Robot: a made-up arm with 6 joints.
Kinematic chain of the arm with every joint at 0, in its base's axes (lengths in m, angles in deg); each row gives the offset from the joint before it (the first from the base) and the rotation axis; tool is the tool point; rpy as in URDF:
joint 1: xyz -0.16 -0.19 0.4 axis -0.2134 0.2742 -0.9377
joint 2: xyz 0 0 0.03 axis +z
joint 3: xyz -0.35 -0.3 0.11 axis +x
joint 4: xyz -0.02 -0.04 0 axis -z
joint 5: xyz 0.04 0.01 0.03 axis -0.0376 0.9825 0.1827
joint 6: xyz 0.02 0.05 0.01 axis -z
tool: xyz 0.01 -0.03 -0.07 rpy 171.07 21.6 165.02
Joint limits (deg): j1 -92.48..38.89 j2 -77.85..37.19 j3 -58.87..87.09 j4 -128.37..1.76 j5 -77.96..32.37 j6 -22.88..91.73
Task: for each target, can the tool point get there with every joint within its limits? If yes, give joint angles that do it. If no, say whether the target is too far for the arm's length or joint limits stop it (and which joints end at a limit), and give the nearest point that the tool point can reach.
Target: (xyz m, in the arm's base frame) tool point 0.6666 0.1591 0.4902
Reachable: no: too far | nearest point 0.2751 -0.2533 0.5353 | short by 0.570 m
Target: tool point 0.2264 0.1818 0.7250
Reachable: no: joint limits stop it (at a limit: joint 1, joint 2, joint 5, joint 6) | nearest point -0.1636 0.2683 0.5611 | short by 0.432 m
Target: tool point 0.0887 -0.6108 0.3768
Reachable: yes | joints -73.58 11.74 -18.21 -27.12 16.80 49.94
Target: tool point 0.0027 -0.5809 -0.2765
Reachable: no: too far | nearest point -0.0624 -0.6658 0.2225 | short by 0.510 m
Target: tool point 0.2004 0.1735 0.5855
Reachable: no: joint limits stop it (at a limit: joint 1, joint 2, joint 5, joint 6) | nearest point -0.1579 0.2652 0.5375 | short by 0.373 m
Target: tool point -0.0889 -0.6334 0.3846
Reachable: yes | joints -61.89 4.19 27.37 -39.72 10.00 -3.59
